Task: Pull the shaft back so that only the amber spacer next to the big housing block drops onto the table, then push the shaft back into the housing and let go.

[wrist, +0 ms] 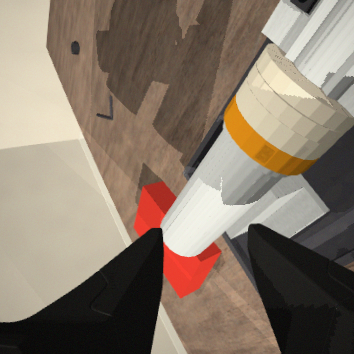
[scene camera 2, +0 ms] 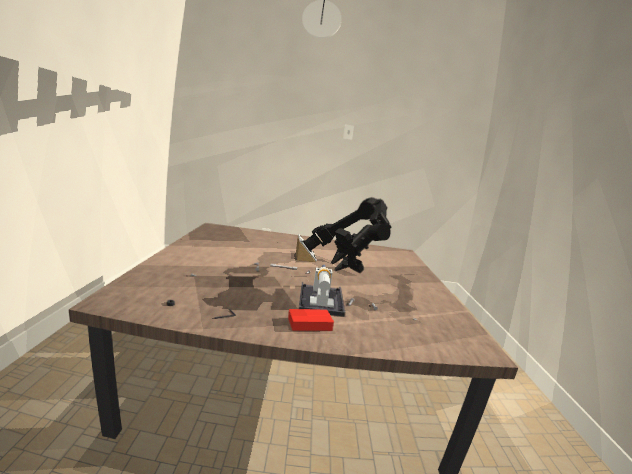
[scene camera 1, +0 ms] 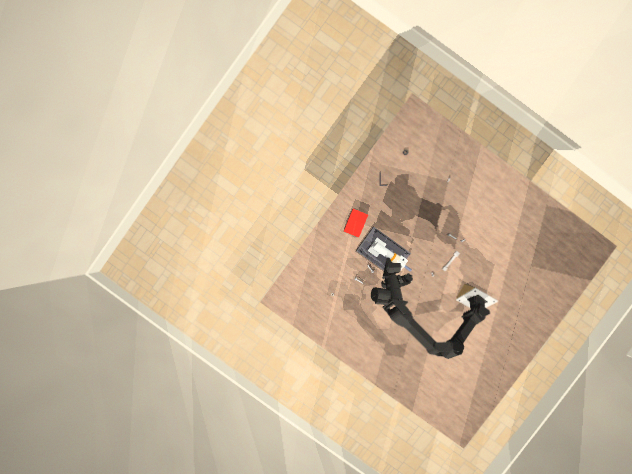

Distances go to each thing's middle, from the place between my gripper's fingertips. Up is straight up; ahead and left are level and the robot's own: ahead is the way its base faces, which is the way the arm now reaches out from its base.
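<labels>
So you can picture it, the amber spacer (wrist: 254, 145) is 4 cm below my hand, 3 cm to the right of it and 2 cm behind it. Then there's the red block (scene camera 2: 300, 319), and that's 21 cm ahead of my hand, 6 cm to the right of it and 11 cm below it.
</labels>
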